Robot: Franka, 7 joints.
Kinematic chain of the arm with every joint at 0, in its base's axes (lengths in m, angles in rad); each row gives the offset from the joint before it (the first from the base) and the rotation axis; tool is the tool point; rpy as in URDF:
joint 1: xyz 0 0 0.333 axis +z
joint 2: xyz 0 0 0 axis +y
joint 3: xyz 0 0 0.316 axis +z
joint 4: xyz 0.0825 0 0 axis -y
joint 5: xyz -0.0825 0 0.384 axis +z
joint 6: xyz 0 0 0 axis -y
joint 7: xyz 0.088 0 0 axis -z
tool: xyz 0 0 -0.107 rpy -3.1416 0 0
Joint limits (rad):
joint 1: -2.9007..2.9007
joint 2: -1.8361..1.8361
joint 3: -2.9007..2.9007
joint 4: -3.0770..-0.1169
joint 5: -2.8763..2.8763
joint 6: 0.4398..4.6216
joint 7: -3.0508..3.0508
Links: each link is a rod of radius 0.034 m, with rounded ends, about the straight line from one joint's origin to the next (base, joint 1, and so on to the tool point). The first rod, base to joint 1, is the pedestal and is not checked.
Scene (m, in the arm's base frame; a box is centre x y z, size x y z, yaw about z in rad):
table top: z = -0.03
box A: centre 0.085 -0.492 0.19 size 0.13 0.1 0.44 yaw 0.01
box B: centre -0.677 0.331 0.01 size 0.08 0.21 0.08 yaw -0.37
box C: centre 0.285 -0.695 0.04 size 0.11 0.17 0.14 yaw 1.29
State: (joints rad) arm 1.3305 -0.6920 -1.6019 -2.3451 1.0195 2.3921 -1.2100
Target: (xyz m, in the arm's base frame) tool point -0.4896 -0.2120 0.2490
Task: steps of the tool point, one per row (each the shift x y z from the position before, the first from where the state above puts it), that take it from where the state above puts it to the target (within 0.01 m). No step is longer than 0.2 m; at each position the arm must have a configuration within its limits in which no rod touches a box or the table.
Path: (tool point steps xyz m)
1: 0.0257 -0.0685 0.0631
2: 0.0060 -0.0675 0.0669
3: -0.0127 -0.0624 0.0684
4: -0.0294 -0.0544 0.0676
5: -0.0437 -0.0437 0.0650
6: -0.0553 -0.0316 0.0608
7: -0.0640 -0.0182 0.0551
8: -0.0613 -0.0858 -0.0772
9: -0.1083 -0.0688 -0.0857
10: -0.1468 -0.0291 -0.0885
11: -0.1653 0.0278 -0.0853
12: -0.1562 0.0917 -0.0772
13: -0.1172 0.1480 -0.0654
14: -0.0543 0.1826 -0.0512

